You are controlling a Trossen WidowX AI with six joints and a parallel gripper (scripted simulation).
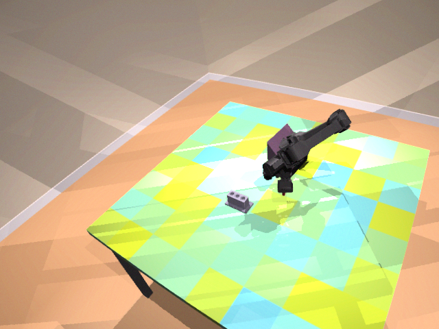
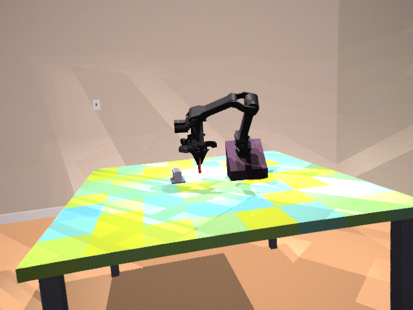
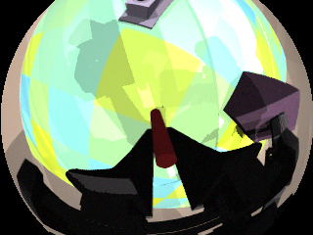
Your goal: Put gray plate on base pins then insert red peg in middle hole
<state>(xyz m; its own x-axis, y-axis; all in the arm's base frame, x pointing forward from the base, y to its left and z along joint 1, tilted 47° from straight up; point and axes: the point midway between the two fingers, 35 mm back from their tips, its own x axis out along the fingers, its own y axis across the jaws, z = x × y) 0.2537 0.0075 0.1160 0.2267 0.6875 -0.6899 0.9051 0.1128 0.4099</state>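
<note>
Right now the gray plate is 70 mm ahead of my gripper tip, 200 mm to the right of it and 70 mm below it. The rest, counted from my gripper tip: dark base 70 mm ahead, 200 mm to the right, 100 mm below; then red peg right at my gripper tip.
</note>
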